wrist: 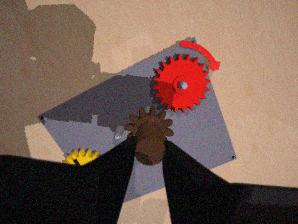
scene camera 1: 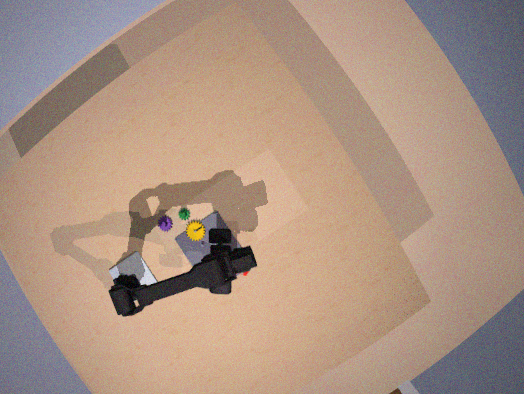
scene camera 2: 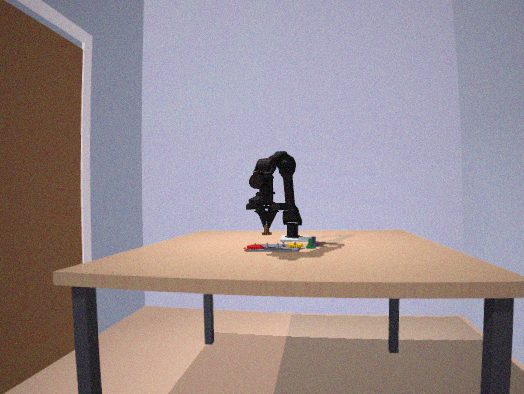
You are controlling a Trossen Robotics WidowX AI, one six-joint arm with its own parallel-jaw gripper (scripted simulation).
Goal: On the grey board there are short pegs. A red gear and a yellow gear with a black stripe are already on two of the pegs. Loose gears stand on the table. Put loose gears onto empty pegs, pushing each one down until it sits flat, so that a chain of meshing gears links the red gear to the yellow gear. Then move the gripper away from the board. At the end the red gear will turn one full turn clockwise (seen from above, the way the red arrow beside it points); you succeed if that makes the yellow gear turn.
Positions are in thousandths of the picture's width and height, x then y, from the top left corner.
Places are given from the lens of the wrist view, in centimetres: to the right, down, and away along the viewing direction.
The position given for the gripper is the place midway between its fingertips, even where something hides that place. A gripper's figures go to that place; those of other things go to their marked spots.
gripper (wrist: 502,645): 0, 2, 11
brown gear (wrist: 508,583): 0, 1, 11
red gear (wrist: 606,315): 3, -4, 16
The marked spots on the red gear and the brown gear are 9 cm apart.
